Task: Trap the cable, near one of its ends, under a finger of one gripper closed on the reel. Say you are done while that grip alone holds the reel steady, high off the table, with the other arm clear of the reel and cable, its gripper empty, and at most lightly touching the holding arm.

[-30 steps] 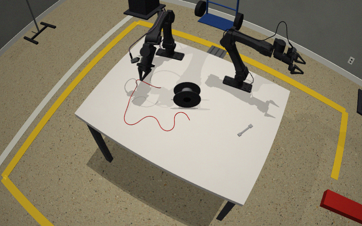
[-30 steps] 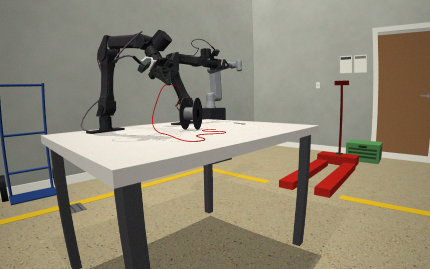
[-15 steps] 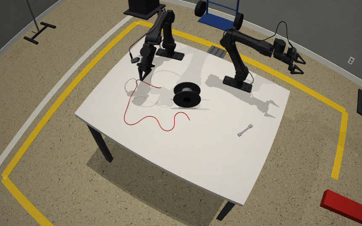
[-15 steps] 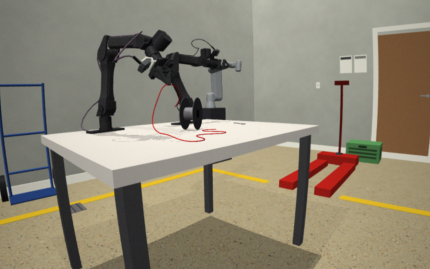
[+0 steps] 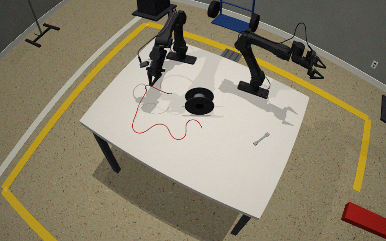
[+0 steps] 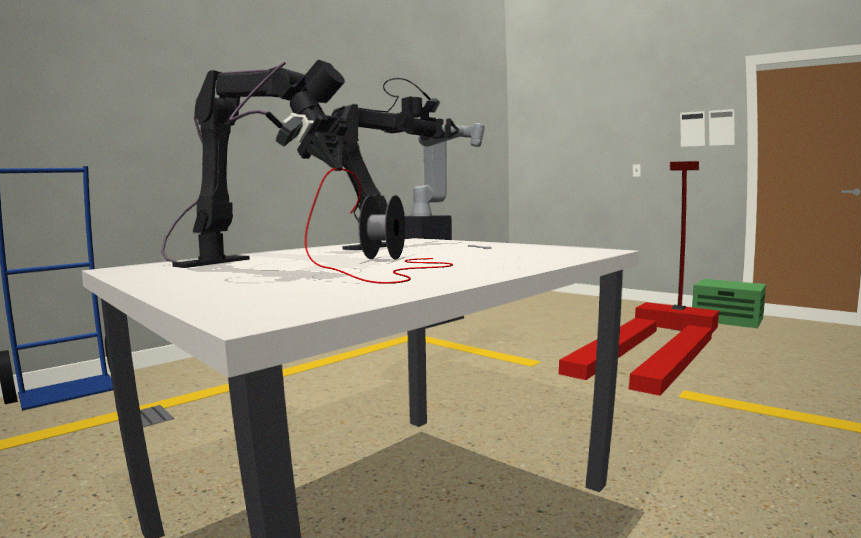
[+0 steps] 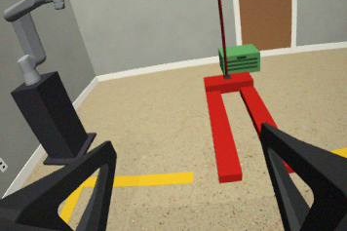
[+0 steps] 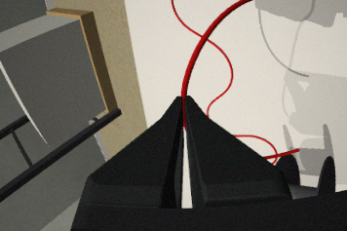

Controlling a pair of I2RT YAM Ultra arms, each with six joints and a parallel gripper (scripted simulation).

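The black reel lies 590 mm to the right of my left hand, 330 mm below it and 320 mm ahead of it. Round my left hand: small grey dumbbell-shaped part: 400 mm below, 310 mm ahead, 200 mm to the right.
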